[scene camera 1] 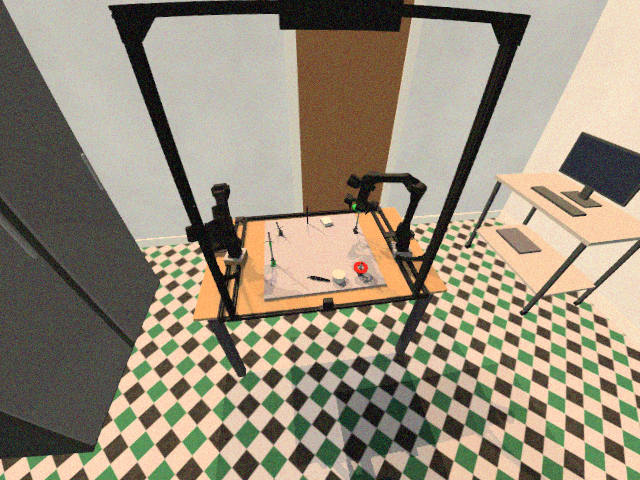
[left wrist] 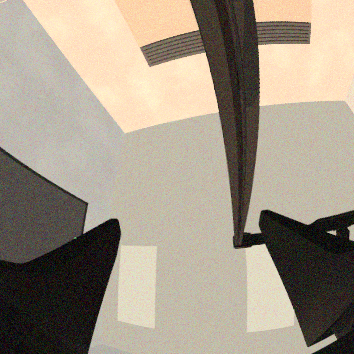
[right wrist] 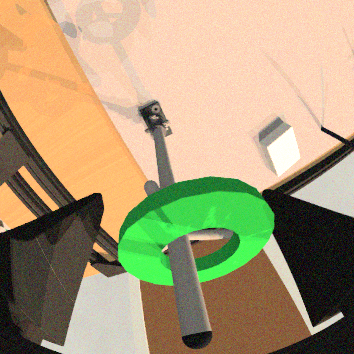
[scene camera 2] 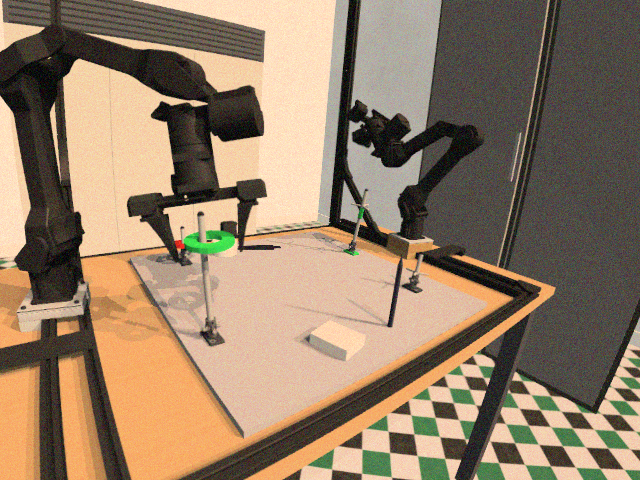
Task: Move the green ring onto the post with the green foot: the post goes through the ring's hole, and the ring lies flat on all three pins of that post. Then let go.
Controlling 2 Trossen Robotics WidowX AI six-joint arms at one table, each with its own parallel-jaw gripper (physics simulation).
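Frame: origin at the left arm's base, x ahead, y up, z right, level; millimetres.
Seen in the pictures: left gripper, fingertip midpoint: [left wrist: 190,223] [scene camera 2: 364,105]; right gripper, fingertip midpoint: [scene camera 1: 357,212] [right wrist: 184,199] [scene camera 2: 209,256]; left arm's base, link origin: [scene camera 1: 235,253] [scene camera 2: 411,236]; right arm's base, link origin: [scene camera 1: 402,248] [scene camera 2: 55,294].
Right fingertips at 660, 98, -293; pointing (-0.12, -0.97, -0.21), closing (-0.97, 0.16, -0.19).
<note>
Offsets run from my right fingertips to a thing's top centre, as dx, dy, dz. "spot": to the spot under its first point. Level surfaces: height alone.
The green ring {+1, +32, -7} [scene camera 1: 354,207] [scene camera 2: 223,246] [right wrist: 210,212] is around a tall grey post {spot: +5, -49, -4} [scene camera 2: 207,289] [right wrist: 190,295] with a dark foot, near the post's top; pins show through its hole in the right wrist view. My right gripper [scene camera 2: 209,254] [right wrist: 184,199] is open, its fingers spread on both sides of the ring without gripping it. The post with the green foot {spot: -458, -40, +300} [scene camera 1: 270,248] [scene camera 2: 358,224] carries no ring and stands at the left of the mat in scene camera 1. My left gripper [scene camera 2: 355,124] [left wrist: 190,223] is open and empty, raised away from the posts.
On the mat {dy -141} [scene camera 2: 284,289] are a red ring {+5, -86, +354} [scene camera 2: 179,243] on a short post, a cream cylinder {-105, -106, +393} [scene camera 1: 338,275], a black pen-like object {-206, -131, +401} [scene camera 1: 318,279] [scene camera 2: 261,247], a cream block {-184, -121, -78} [scene camera 2: 336,341] [right wrist: 284,152], a thin dark upright rod {-304, -1, -62} [scene camera 2: 395,294] and another short post {spot: -465, -90, +53} [scene camera 2: 417,268].
</note>
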